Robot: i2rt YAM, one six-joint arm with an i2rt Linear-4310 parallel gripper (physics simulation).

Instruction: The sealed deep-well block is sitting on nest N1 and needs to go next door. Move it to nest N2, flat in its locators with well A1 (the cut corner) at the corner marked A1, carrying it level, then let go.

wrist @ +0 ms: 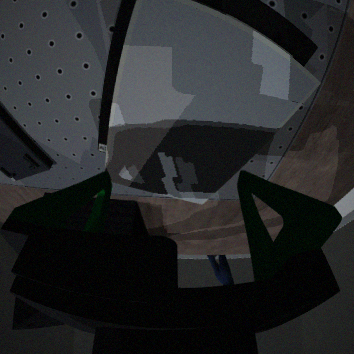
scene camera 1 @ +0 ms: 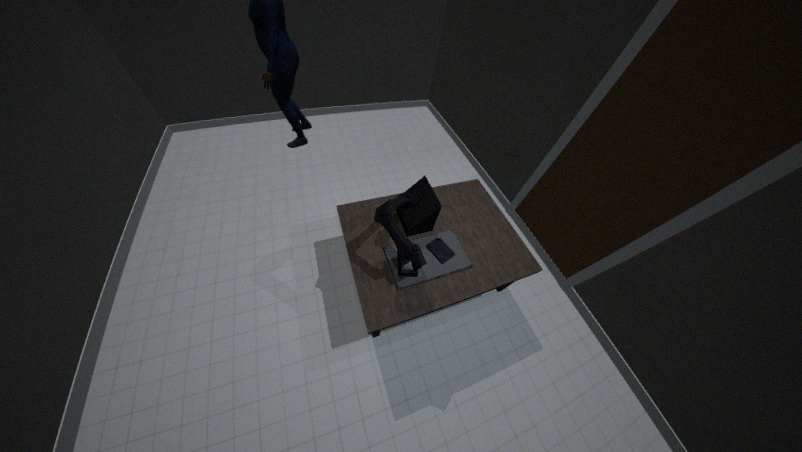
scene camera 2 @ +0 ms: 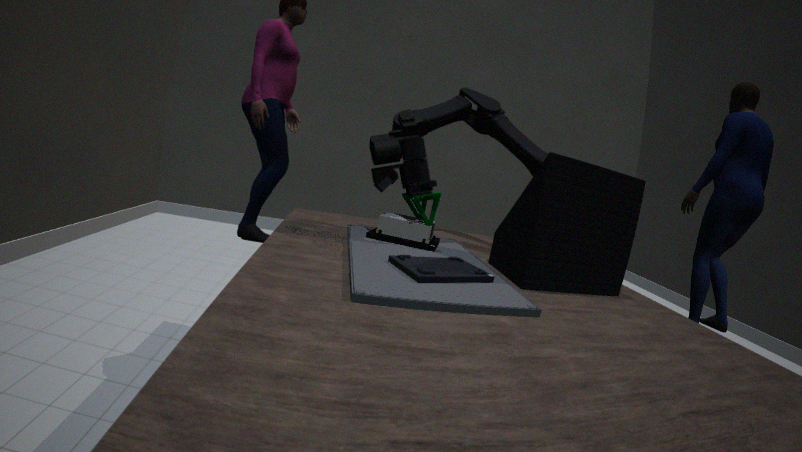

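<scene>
The pale, sealed deep-well block sits on the dark nest N1, at the far end of the grey perforated plate in scene camera 2. A small A1 label shows on this nest's edge in the wrist view. My gripper is open, with its green fingers spread near the block's arm-side end and the tips at about the height of its top. Whether they touch it cannot be told. Nest N2 is a dark, empty tray with raised corner locators. Its A1 mark is not readable.
The grey plate lies on the wooden table. A large black box stands beside the plate at the arm's base. A person in pink and one in blue stand beyond the table.
</scene>
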